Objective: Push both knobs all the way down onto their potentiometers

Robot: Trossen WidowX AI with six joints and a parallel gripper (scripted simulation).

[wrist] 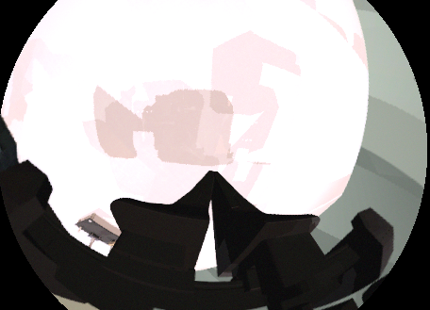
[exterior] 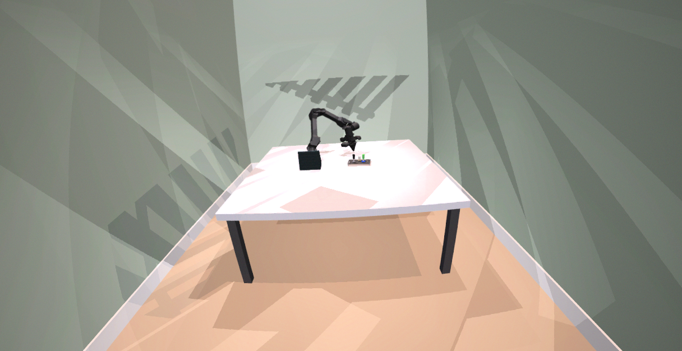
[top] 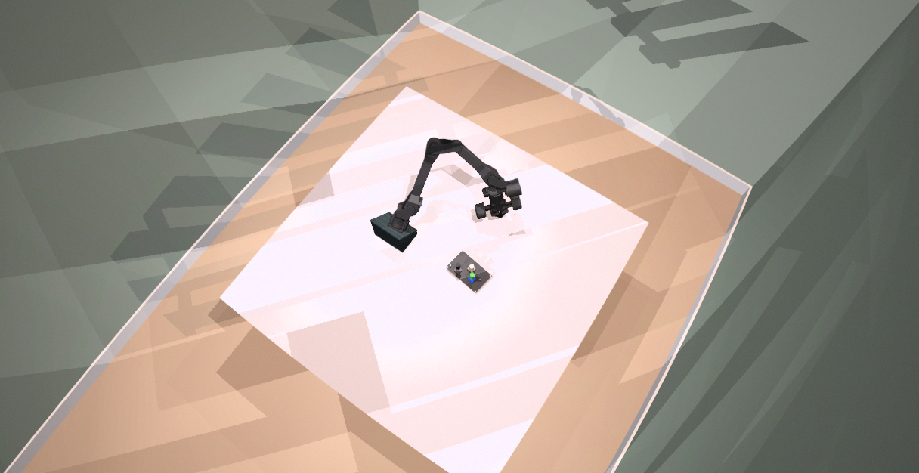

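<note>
Right now the black knob is 5 cm behind my gripper tip, 29 cm to the right of it and 4 cm above it. Also, from my gripper tip: grey part (5 cm behind, 29 cm to the right, 3 cm above); green knob (2 cm ahead, 30 cm to the right, 4 cm above).
</note>
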